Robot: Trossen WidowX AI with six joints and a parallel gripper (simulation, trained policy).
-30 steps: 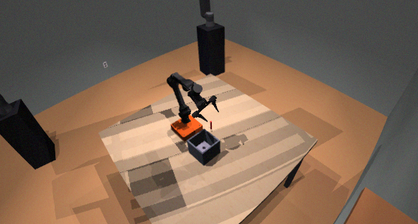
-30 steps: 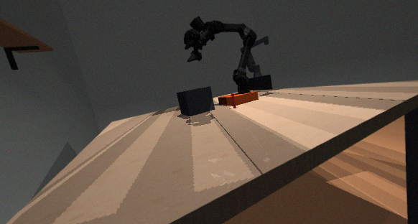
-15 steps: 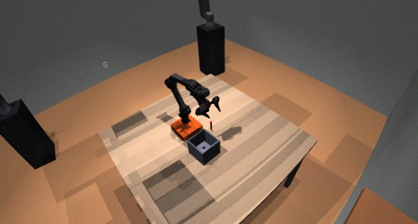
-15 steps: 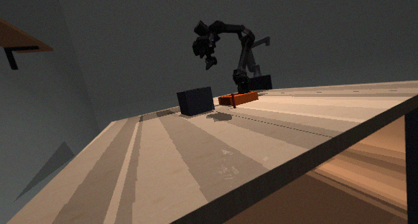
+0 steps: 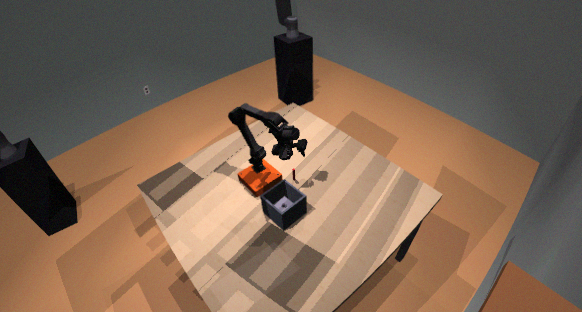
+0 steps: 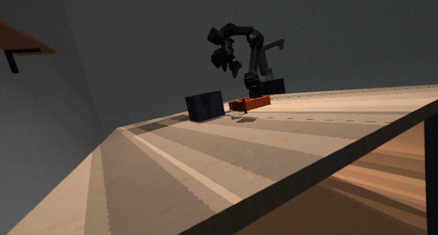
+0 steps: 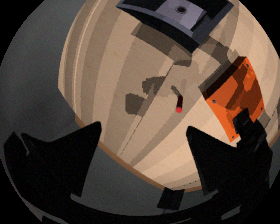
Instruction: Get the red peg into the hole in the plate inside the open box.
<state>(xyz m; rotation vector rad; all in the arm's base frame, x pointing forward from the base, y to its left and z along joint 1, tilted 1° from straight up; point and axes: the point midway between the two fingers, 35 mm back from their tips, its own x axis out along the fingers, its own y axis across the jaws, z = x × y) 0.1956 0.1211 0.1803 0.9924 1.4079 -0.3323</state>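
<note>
Now: gripper tip 160 mm above the red peg, 50 mm past it and 10 mm to the right of it. The rest, counted from my gripper tip: grey plate 170 mm to the right, 160 mm below, 120 mm ahead.
</note>
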